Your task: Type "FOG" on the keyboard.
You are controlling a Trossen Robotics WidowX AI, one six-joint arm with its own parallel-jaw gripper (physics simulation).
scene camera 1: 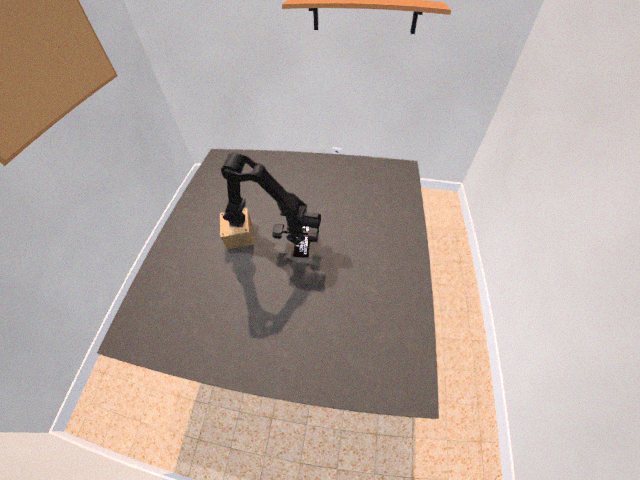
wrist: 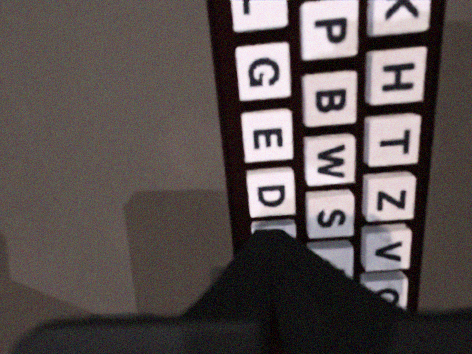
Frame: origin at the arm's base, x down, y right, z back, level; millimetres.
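Where they show: gripper, fingertip midpoint: (scene camera 1: 297, 244) (wrist: 267, 241); arm's base at its link origin: (scene camera 1: 237, 220).
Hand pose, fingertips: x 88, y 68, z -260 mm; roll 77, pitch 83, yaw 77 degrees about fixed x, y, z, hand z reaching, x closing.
Observation:
Things, the pixels of their top centre, and the offset from my fingertips. Level surfaces: height alone.
- black keyboard at its top centre: (wrist: 330, 116) (scene camera 1: 302, 236) dx -1, dy -39, dz -22 mm
- D key at its top centre: (wrist: 271, 195) dx -1, dy -16, dz -3 mm
- G key at its top centre: (wrist: 263, 72) dx -1, dy -53, dz -4 mm
- O key at its top centre: (wrist: 386, 298) dx -1, dy +26, dz -38 mm
- dark table top at its surface level: dx +15 mm
The black keyboard (scene camera 1: 300, 252) (wrist: 231, 150) with white letter keys lies on the dark table, under the arm's end. My gripper (scene camera 1: 298, 239) (wrist: 267, 241) is shut and empty, pointing down over the keyboard's near-left part in the wrist view. Its tips cover most of the key (wrist: 274, 225) just below the D key (wrist: 271, 193); that key's letter is hidden, and I cannot tell whether the tips touch it. The G key (wrist: 263, 71) shows in the same column, above E and D. The O key (wrist: 392, 281) shows partly at the lower right, below V.
The arm's wooden base block (scene camera 1: 237, 236) stands on the dark table top (scene camera 1: 361, 335), left of the keyboard in the scene view. The P, B, W and S keys run down the middle column; K, H, T, Z and V run down the right one. Arm shadows fall on the table.

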